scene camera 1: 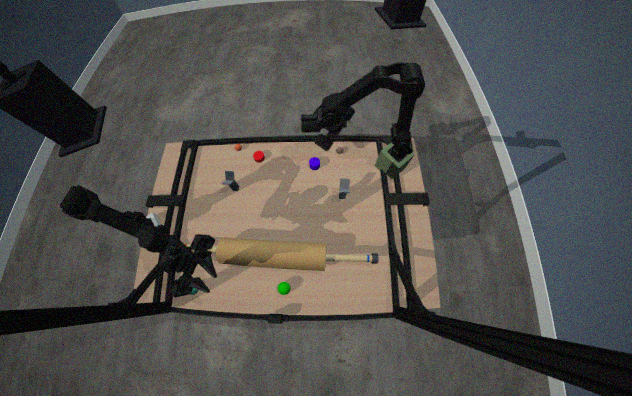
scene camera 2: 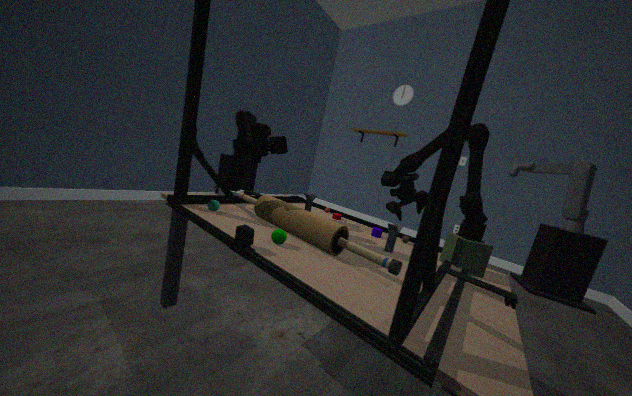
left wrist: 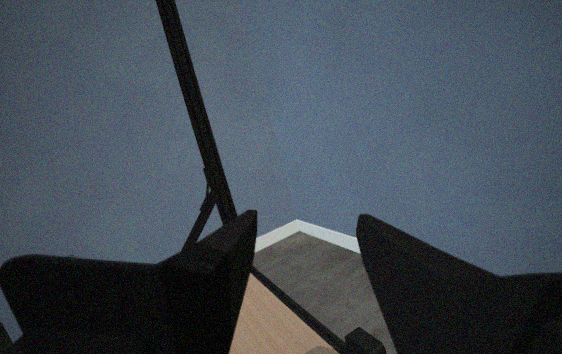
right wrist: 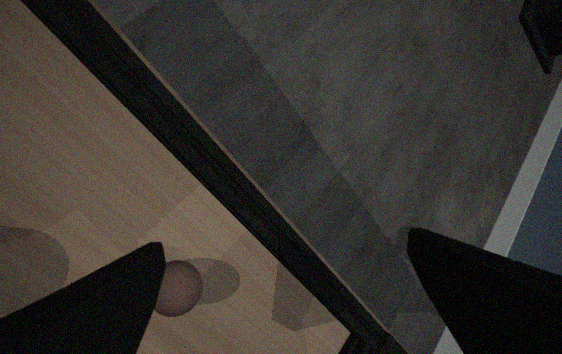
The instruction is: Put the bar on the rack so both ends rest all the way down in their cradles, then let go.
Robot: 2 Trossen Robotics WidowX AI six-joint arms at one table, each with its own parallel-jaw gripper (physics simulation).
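Places are measured from the left arm's base along level axes (x ahead, y left, z up), in metres.
Pixels of known places: left gripper, fingertip midpoint: (scene camera 1: 212, 284) (scene camera 2: 264, 142) (left wrist: 307, 221); right gripper, fingertip midpoint: (scene camera 2: 409, 217) (right wrist: 288, 246); left arm's base, origin of the base link: (scene camera 2: 231, 189); right arm's base, origin of the base link: (scene camera 1: 398, 152) (scene camera 2: 469, 238).
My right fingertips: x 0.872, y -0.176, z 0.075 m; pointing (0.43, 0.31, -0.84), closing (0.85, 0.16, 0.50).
Note:
For each thing: its middle in the pictures, then the offset to it from my right fingertips. "pt": a spot on its surface instead.
- bar, surface spot: (scene camera 2: 305, 225) pt dy -0.325, dx -0.462, dz -0.044 m
- green ball, body centre: (scene camera 2: 279, 236) (scene camera 1: 284, 288) dy -0.356, dx -0.534, dz -0.087 m
- red piece, body centre: (scene camera 1: 259, 156) dy +0.153, dx -0.303, dz -0.098 m
- blue piece, body centre: (scene camera 1: 314, 163) (scene camera 2: 376, 232) dy -0.032, dx -0.138, dz -0.093 m
- orange ball, body centre: (scene camera 1: 238, 147) dy +0.255, dx -0.351, dz -0.094 m
- brownish ball, body centre: (right wrist: 175, 287) (scene camera 1: 339, 150) dy -0.046, dx -0.012, dz -0.094 m
The bar (scene camera 1: 272, 254) (scene camera 2: 305, 225) has a thick tan roller and thin end handles. It lies on the table near the front in scene camera 1, off the rack. A blue band and dark cap mark its right handle. The rack's two grey cradles (scene camera 1: 229, 178) (scene camera 1: 344, 186) (scene camera 2: 392, 237) stand empty behind it. My left gripper (scene camera 1: 212, 283) (left wrist: 307, 221) is part open and empty, above the bar's left end and partly hiding that handle. My right gripper (scene camera 2: 409, 214) (right wrist: 288, 246) is wide open and empty, above the table's far edge, behind the right cradle.
A green ball (scene camera 1: 284, 288) (scene camera 2: 279, 236) lies in front of the bar. A red piece (scene camera 1: 258, 156), a blue piece (scene camera 1: 314, 163), an orange ball (scene camera 1: 238, 147) and a brownish ball (scene camera 1: 339, 150) (right wrist: 176, 288) lie behind the cradles. A black frame (scene camera 1: 280, 316) surrounds the table.

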